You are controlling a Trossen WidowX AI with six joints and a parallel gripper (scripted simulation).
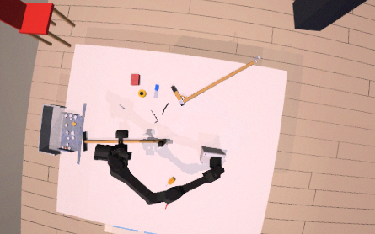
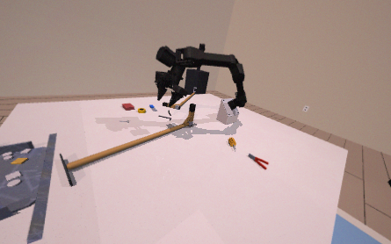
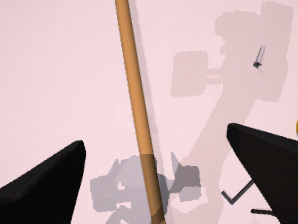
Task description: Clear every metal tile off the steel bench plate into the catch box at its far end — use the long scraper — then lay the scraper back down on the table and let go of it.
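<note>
My gripper tip is 17 cm above the hex key, 15 cm to the left of it and 15 cm past it. Round my gripper tip: yellow ring: 32 cm to the right, 17 cm below, 5 cm behind; blue-white piece: 34 cm to the right, 17 cm below, 15 cm behind; yellow tool: 29 cm to the left, 25 cm behind, 16 cm below.
</note>
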